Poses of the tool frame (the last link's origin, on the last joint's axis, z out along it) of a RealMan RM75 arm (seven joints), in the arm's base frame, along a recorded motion.
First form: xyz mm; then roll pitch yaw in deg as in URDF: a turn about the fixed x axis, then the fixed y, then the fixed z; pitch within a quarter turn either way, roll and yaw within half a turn.
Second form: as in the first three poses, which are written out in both.
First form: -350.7 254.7 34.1 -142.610 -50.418 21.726
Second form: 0.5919 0.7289 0.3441 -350.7; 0.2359 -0.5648 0.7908 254.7; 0.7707 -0.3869 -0.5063 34.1; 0 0 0 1
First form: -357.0 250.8 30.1 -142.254 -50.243 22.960
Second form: 0.5889 0.7418 0.3209 -357.0; 0.2495 -0.5445 0.8008 250.8; 0.7688 -0.3915 -0.5057 30.1; 0 0 0 1
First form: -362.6 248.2 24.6 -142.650 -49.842 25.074
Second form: 0.5841 0.7569 0.2932 -362.6; 0.2733 -0.5235 0.8070 248.2; 0.7643 -0.3912 -0.5127 24.6; 0 0 0 1
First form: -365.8 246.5 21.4 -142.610 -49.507 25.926
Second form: 0.5840 0.7627 0.2779 -365.8; 0.2839 -0.5127 0.8103 246.5; 0.7605 -0.3943 -0.5159 21.4; 0 0 0 1
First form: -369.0 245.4 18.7 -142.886 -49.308 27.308
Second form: 0.5793 0.7724 0.2604 -369.0; 0.2991 -0.4987 0.8135 245.4; 0.7582 -0.3934 -0.5199 18.7; 0 0 0 1
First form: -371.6 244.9 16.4 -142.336 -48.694 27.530
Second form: 0.5853 0.7729 0.2449 -371.6; 0.3051 -0.4898 0.8167 244.9; 0.7512 -0.4033 -0.5225 16.4; 0 0 0 1
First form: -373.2 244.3 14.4 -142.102 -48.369 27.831
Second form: 0.5875 0.7744 0.2348 -373.2; 0.3102 -0.4835 0.8186 244.3; 0.7474 -0.4081 -0.5242 14.4; 0 0 0 1
